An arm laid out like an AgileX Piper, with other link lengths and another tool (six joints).
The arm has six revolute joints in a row. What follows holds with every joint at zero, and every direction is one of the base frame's.
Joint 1 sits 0.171 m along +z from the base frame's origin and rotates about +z.
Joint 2 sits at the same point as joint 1 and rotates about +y.
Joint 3 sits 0.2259 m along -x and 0.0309 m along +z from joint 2 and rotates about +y.
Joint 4 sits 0.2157 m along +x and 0.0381 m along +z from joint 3 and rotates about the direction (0.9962, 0, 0.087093).
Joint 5 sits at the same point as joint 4 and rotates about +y.
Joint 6 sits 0.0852 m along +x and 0.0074 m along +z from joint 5 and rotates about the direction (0.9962, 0, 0.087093).
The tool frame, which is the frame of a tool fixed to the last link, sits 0.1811 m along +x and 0.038 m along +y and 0.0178 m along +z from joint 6; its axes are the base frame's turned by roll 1.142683, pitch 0.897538 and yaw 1.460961 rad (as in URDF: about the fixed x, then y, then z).
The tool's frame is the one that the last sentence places.
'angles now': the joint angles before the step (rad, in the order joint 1, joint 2, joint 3, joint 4, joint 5, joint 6). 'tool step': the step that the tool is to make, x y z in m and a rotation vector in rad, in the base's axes. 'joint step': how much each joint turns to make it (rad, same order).
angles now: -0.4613, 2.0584, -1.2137, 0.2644, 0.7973, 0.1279
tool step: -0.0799, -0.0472, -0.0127, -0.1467, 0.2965, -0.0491
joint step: -0.0274, 0.0000, -0.0001, -0.3557, 0.1799, 0.2769
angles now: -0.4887, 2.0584, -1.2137, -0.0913, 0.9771, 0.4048
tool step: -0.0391, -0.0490, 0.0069, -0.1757, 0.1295, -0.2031
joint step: -0.0348, -0.0113, -0.0001, -0.2021, 0.0912, 0.3028
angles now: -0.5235, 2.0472, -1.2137, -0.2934, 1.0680, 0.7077
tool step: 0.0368, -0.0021, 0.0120, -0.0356, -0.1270, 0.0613
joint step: 0.0302, -0.0519, 0.0002, 0.0149, -0.0858, -0.0237
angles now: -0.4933, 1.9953, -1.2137, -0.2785, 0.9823, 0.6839
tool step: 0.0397, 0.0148, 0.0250, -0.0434, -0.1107, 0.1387
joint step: 0.0881, -0.0794, 0.0002, -0.0005, -0.0504, -0.0404
